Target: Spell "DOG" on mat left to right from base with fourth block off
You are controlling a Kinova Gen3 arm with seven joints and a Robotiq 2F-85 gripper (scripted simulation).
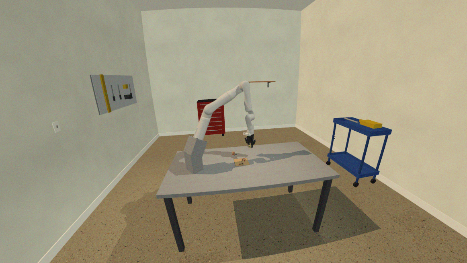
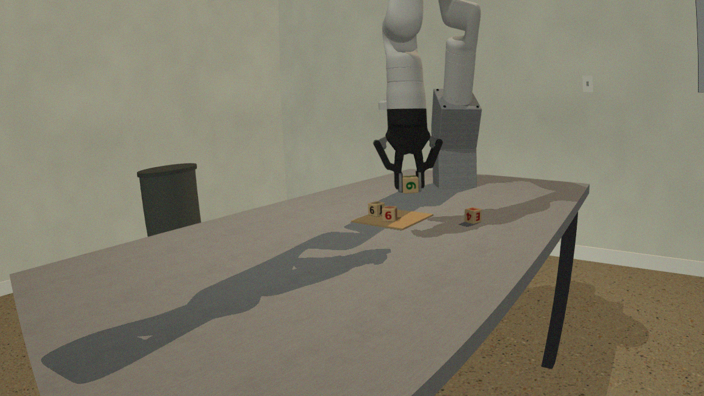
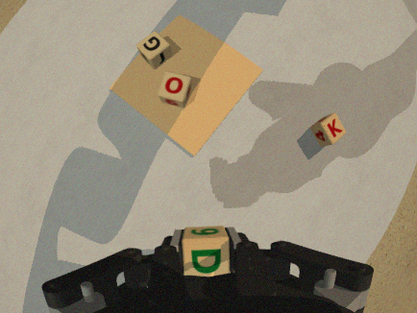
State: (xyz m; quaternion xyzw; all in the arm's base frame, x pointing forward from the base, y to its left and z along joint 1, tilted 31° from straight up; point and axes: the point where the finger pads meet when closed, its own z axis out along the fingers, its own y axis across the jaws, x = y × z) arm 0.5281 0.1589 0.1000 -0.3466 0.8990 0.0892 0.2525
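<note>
Now: the O block 120 mm to the right of my hand, 100 mm below it and 80 mm behind it. Round my hand: tan mat: 130 mm to the right, 110 mm below, 100 mm behind; G block: 180 mm to the right, 100 mm below, 100 mm behind; D block: right at my hand.
</note>
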